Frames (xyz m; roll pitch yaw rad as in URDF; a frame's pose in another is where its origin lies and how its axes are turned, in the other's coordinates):
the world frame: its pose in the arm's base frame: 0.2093 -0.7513 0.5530 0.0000 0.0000 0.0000
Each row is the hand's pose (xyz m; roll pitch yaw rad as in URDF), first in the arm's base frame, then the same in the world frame.
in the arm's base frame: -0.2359 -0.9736 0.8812 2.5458 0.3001 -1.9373
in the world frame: -0.4452 -0.2223 0.3282 2.5458 0.3001 -1.9373
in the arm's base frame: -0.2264 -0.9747 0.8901 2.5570 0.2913 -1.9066
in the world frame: -0.4357 -0.2234 0.3371 2.5570 0.2913 -1.9066
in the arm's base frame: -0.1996 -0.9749 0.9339 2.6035 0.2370 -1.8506
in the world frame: -0.4089 -0.2236 0.3809 2.6035 0.2370 -1.8506
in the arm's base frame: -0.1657 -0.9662 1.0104 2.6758 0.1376 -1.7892
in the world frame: -0.3750 -0.2149 0.4574 2.6758 0.1376 -1.7892
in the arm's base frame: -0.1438 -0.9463 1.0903 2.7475 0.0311 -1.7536
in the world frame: -0.3531 -0.1950 0.5373 2.7475 0.0311 -1.7536
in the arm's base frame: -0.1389 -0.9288 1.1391 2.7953 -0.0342 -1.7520
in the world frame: -0.3482 -0.1775 0.5861 2.7953 -0.0342 -1.7520
